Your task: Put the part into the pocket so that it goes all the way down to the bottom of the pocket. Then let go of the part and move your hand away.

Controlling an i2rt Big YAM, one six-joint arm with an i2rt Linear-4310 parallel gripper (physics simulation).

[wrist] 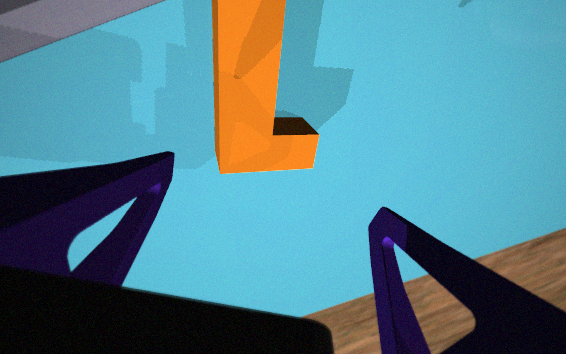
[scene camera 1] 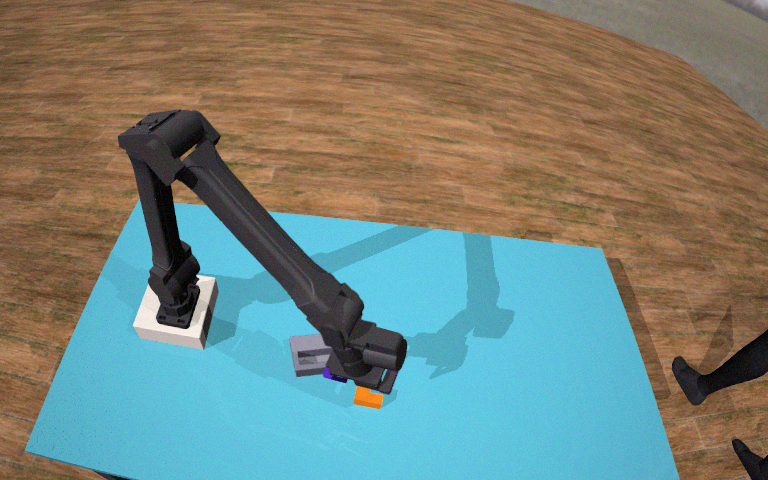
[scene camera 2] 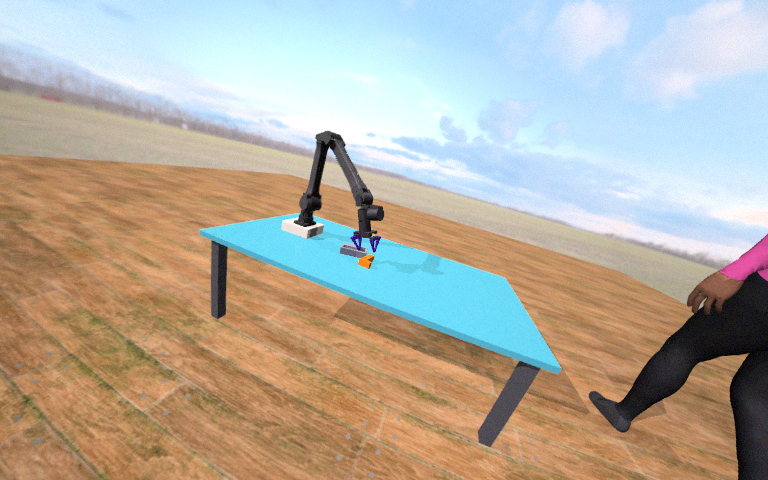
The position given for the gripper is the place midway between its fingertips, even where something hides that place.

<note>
The gripper (scene camera 1: 368, 386) is open, with nothing in its grasp. Also in view: an orange L-shaped block (wrist: 246, 48). Also in view: a grey pocket block (scene camera 1: 309, 353).
The gripper is seen too in the wrist view (wrist: 280, 192). The grey pocket block shows as well in the wrist view (wrist: 32, 32).
</note>
